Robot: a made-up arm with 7 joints. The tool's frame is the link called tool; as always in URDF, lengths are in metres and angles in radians. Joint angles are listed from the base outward. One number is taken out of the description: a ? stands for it. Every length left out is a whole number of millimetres.
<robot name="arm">
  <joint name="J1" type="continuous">
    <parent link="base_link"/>
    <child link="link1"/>
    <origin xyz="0.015 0.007 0.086" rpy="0 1.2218 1.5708"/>
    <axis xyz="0 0 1"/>
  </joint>
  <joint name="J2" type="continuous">
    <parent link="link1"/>
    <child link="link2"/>
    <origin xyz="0.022 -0.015 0" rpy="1.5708 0 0"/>
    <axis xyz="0 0 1"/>
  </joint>
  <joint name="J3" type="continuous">
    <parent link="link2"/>
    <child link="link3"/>
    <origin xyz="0.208 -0.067 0" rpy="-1.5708 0 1.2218"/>
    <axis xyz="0 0 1"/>
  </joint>
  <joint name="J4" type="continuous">
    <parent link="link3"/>
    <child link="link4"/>
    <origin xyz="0.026 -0.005 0" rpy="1.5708 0 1.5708"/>
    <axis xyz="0 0 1"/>
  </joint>
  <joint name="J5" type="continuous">
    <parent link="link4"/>
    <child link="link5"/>
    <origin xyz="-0.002 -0.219 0" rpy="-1.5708 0 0"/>
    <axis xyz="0 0 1"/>
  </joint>
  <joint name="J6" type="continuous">
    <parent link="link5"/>
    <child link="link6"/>
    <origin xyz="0.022 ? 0" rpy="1.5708 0 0"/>
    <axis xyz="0 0 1"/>
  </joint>
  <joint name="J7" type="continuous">
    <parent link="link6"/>
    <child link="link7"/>
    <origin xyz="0.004 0.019 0" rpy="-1.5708 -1.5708 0"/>
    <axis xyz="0 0 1"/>
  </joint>
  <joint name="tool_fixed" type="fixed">
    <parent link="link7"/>
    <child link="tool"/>
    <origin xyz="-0.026 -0.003 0" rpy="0 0 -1.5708"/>
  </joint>
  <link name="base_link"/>
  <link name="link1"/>
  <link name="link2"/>
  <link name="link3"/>
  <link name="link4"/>
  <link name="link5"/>
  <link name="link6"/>
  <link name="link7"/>
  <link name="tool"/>
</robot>
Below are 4 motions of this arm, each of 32 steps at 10 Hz.
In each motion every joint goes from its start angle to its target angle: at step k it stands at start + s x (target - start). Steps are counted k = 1, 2, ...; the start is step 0. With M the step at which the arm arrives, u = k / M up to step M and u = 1 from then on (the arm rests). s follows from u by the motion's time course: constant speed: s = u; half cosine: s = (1 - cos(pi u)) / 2; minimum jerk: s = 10 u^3 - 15 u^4 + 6 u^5.
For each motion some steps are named. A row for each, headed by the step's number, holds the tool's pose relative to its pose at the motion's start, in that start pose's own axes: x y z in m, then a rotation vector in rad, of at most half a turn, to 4 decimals.
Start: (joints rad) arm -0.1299 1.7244 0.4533 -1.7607 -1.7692 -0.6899 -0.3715
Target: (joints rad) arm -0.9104 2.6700 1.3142 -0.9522 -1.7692 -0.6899 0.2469
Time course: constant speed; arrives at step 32
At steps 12, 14, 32:
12: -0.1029 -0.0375 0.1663 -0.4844 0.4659 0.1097
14: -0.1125 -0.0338 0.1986 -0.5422 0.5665 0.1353
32: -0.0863 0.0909 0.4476 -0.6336 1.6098 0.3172

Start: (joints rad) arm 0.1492 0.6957 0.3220 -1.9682 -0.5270 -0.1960 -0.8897
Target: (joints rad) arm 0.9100 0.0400 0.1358 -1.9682 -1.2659 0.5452 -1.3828
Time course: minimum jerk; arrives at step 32
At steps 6, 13, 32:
6: 0.0064 -0.0047 0.0138 -0.0736 0.0149 -0.0280
13: 0.0419 -0.0146 0.0952 -0.4953 0.0597 -0.2116
32: 0.1148 0.0641 0.2587 -1.4652 -0.0953 -0.7601

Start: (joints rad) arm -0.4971 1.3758 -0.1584 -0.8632 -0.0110 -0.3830 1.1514
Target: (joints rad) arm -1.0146 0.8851 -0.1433 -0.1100 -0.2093 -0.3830 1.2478
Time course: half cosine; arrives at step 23
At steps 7, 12, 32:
7: -0.0191 -0.0023 -0.0104 0.0880 0.0036 0.1048
12: -0.0482 -0.0218 -0.0292 0.1808 0.0448 0.2699
32: -0.0781 -0.0809 -0.0588 0.2234 0.1715 0.4889

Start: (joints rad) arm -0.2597 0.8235 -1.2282 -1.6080 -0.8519 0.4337 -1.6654
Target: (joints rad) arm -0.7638 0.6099 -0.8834 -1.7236 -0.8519 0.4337 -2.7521
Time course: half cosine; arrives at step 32
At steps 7, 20, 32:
7: -0.0281 -0.0078 -0.0114 -0.0260 0.0892 -0.1270
20: -0.1761 -0.0293 -0.0290 -0.2903 0.4954 -0.7498
32: -0.2497 -0.0281 -0.0142 -0.5200 0.6683 -1.0482

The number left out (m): 0.033
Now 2 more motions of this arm.
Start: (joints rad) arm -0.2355 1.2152 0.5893 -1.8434 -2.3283 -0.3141 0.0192
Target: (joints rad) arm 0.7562 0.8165 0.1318 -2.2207 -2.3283 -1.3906 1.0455
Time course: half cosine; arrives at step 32
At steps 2, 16, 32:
2: 0.0024 0.0011 0.0002 0.0052 -0.0212 0.0110
16: 0.1050 0.0570 0.0593 -0.0119 -1.1262 0.5309
32: 0.1300 0.1047 0.1698 -0.5497 -2.1856 0.7841

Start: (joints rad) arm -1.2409 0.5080 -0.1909 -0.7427 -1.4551 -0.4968 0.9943
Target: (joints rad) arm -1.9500 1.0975 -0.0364 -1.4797 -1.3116 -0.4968 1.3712
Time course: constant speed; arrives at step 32
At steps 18, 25, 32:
18: 0.1499 0.2045 0.0914 0.5377 -0.4392 -0.2715
25: 0.2136 0.2415 0.1611 0.7020 -0.6257 -0.4086
32: 0.2699 0.2498 0.2394 0.8398 -0.8052 -0.5684

